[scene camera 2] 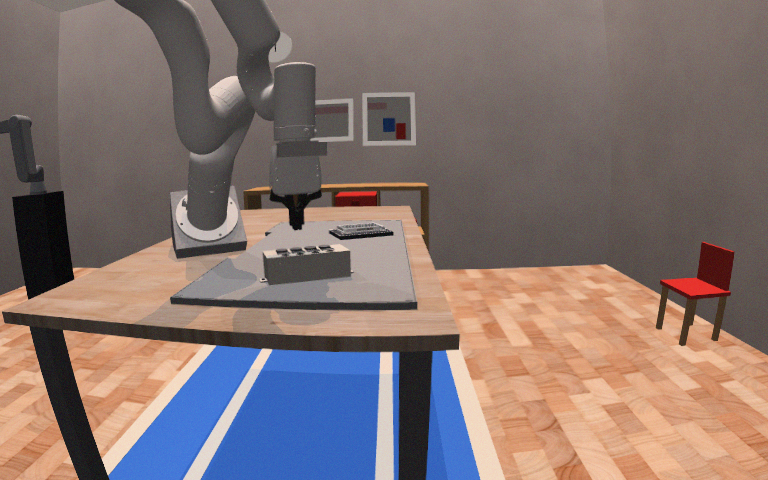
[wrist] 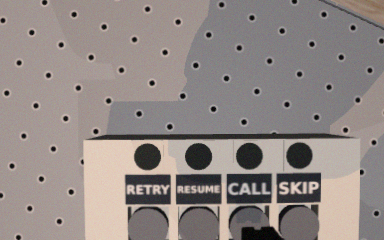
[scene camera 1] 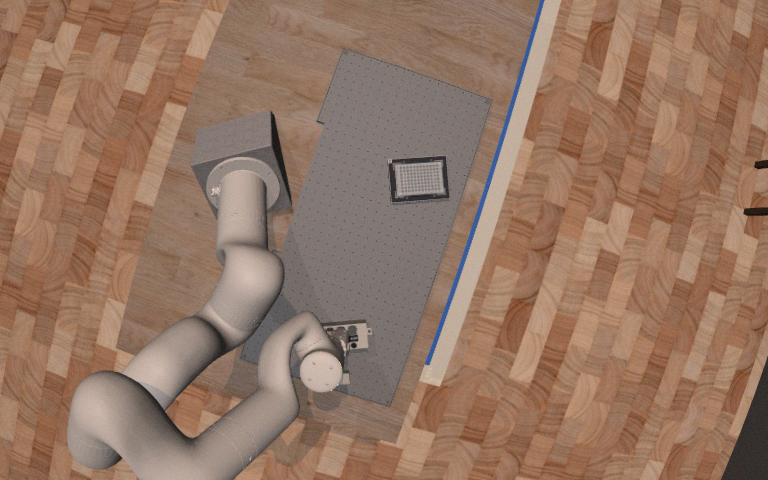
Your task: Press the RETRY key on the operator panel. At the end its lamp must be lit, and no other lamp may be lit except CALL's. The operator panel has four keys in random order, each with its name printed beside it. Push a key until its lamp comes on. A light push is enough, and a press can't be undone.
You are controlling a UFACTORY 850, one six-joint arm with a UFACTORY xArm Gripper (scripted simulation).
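Note:
Operator panel visible in the pictures. The gripper too.

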